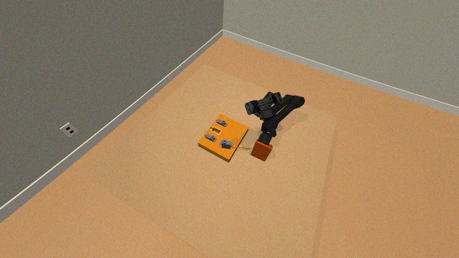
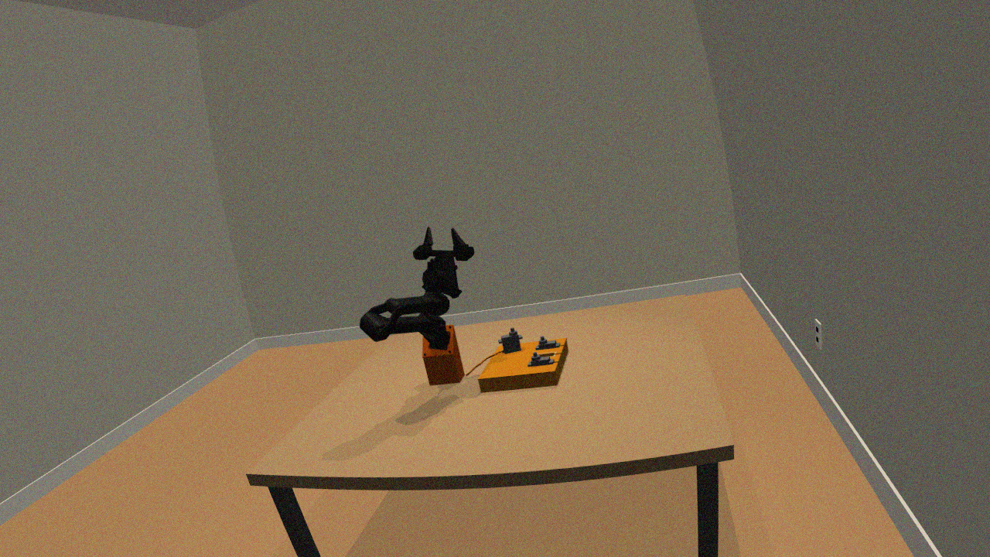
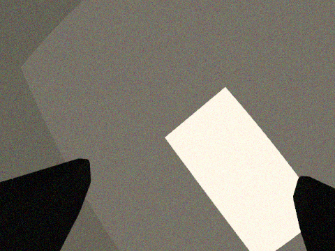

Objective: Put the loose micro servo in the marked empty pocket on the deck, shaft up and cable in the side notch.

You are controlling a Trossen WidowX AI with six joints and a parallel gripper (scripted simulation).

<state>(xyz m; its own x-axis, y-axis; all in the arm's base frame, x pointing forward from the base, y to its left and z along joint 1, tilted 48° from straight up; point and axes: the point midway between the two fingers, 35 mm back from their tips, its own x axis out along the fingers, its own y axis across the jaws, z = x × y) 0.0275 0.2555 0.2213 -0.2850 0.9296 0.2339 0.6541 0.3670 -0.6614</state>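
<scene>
The orange deck is 48 cm below my gripper tip, 14 cm ahead of it and 2 cm to the left of it.
</scene>
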